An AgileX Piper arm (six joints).
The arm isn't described. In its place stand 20 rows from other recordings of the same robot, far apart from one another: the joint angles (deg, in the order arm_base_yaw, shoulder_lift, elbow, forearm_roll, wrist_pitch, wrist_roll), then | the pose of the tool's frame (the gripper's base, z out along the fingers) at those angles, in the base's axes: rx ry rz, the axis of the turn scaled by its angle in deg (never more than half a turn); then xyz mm.
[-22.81, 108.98, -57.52, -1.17, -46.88, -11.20] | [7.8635 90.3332 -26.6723 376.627 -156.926 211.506]
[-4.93, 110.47, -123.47, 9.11, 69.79, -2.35] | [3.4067 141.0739 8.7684 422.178 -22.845 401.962]
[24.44, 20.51, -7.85, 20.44, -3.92, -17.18] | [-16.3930 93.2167 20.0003 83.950 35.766 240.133]
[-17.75, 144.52, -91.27, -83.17, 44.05, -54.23] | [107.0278 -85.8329 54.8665 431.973 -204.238 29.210]
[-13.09, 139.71, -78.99, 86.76, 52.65, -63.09] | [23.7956 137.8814 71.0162 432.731 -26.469 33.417]
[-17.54, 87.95, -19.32, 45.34, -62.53, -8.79] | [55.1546 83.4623 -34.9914 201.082 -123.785 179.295]
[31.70, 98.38, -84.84, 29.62, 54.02, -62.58] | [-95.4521 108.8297 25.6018 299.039 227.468 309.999]
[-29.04, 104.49, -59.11, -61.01, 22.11, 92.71] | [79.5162 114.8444 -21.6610 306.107 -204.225 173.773]
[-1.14, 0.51, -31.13, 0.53, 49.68, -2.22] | [-0.9558 104.0638 -1.7712 -2.722 0.696 305.915]
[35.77, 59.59, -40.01, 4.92, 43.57, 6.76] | [-34.3895 146.5538 20.9704 148.287 113.460 267.159]
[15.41, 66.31, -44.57, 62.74, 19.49, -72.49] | [-37.0968 109.5961 20.1403 230.458 91.518 307.903]
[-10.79, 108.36, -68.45, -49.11, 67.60, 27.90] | [-19.5230 -160.9824 65.7427 322.789 -126.264 188.366]
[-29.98, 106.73, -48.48, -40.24, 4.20, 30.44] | [27.1162 145.7859 -18.4746 289.002 -171.692 118.795]
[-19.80, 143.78, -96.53, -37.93, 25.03, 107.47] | [110.4528 99.8797 -1.5581 454.556 -188.804 28.457]
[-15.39, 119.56, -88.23, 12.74, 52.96, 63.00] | [117.2243 127.6339 21.6448 414.097 -97.369 170.251]
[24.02, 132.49, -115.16, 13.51, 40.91, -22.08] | [-47.4441 134.7049 16.0935 472.677 225.889 201.776]
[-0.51, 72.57, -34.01, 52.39, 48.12, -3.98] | [41.6514 154.8180 59.4005 201.580 51.881 215.650]
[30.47, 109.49, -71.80, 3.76, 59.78, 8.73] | [30.3211 -173.9396 -3.3792 298.779 181.766 168.623]
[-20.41, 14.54, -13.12, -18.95, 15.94, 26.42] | [28.6985 97.7048 -13.3937 66.555 -33.424 250.729]
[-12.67, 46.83, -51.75, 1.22, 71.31, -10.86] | [2.5222 151.6029 -6.2560 119.177 -24.911 340.349]
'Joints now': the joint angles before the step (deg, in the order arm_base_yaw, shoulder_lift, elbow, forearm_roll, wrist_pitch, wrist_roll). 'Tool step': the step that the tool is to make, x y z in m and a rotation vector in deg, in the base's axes. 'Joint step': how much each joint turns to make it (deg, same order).
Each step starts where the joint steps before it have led.
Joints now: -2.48 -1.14 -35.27 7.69 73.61 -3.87
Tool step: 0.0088 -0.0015 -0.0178 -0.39 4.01 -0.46
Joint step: 0.01 0.01 3.99 -0.74 -0.01 0.01
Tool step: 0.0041 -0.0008 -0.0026 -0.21 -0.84 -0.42
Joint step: -0.05 0.00 1.12 -0.35 -1.98 -0.04
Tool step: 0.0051 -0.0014 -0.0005 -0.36 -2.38 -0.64
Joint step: 0.07 -0.03 1.06 -0.64 -3.45 0.05
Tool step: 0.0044 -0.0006 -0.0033 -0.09 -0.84 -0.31
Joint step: -0.03 0.00 1.31 -0.19 -2.16 -0.02
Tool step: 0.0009 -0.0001 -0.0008 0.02 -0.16 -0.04
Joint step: 0.02 -0.01 0.29 -0.02 -0.44 0.02
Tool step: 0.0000 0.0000 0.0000 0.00 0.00 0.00
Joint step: 0.00 0.00 0.00 0.00 0.00 0.00
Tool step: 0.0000 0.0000 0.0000 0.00 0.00 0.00
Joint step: 0.00 0.00 0.00 0.00 0.00 0.00
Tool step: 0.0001 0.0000 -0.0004 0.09 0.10 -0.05
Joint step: 0.00 -0.01 0.08 0.00 0.03 0.10
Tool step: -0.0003 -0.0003 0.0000 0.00 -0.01 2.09
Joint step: 2.06 0.00 0.00 0.02 -0.01 -0.02
